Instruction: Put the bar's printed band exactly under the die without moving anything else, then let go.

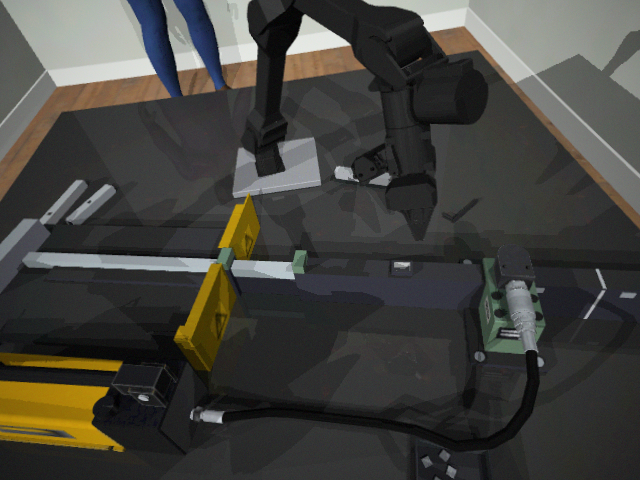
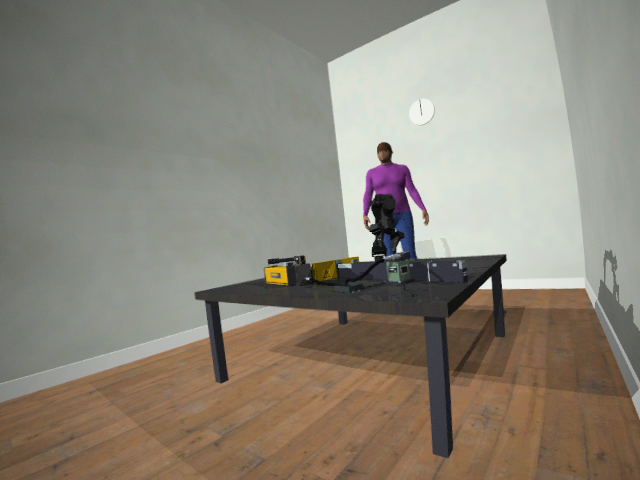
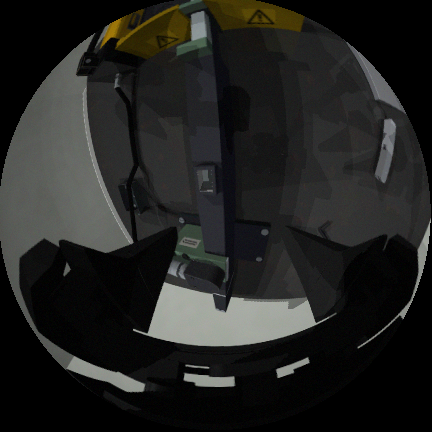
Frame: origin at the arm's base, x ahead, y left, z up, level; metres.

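Where they show: gripper, fingertip midpoint: (image 1: 420, 226) (image 2: 387, 249) (image 3: 231, 232); arm's base, origin of the base link: (image 1: 270, 167).
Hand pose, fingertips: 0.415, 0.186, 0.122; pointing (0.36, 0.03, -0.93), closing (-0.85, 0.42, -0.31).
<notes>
Each offset is from my fingertips to the top centre of the thing, as dx, dy, dz. "spot": to the spot under its first point. Level surfaces: height alone.
A long dark bar {spot: +0.033, -0.067, -0.068} (image 1: 385, 282) (image 3: 209, 132) lies across the table, with a pale stretch (image 1: 263, 269) (image 3: 198, 26) and a green band {spot: -0.029, -0.187, -0.038} (image 1: 299, 261) (image 3: 193, 48) on it. A small light square {spot: +0.021, -0.036, -0.061} (image 1: 401, 268) (image 3: 205, 179) sits further right on the bar. Two yellow guard plates (image 1: 209, 314) (image 1: 242, 230) (image 3: 257, 17) flank a green piece {spot: -0.080, -0.300, -0.038} (image 1: 226, 257) that sits over the bar. My gripper (image 1: 419, 226) (image 3: 231, 232) (image 2: 379, 252) is open and empty. It hangs above the bar's right part and touches nothing.
A green connector block (image 1: 510, 310) (image 3: 193, 243) with a black cable {spot: +0.203, -0.160, -0.120} (image 1: 366, 421) stands at the bar's right end. A short white bar {-0.297, +0.005, -0.111} (image 1: 344, 173) (image 3: 384, 151) lies behind the gripper. The arm's grey base plate (image 1: 299, 167) is at the back. A person (image 2: 391, 186) stands behind the table {dz -0.131} (image 2: 413, 300).
</notes>
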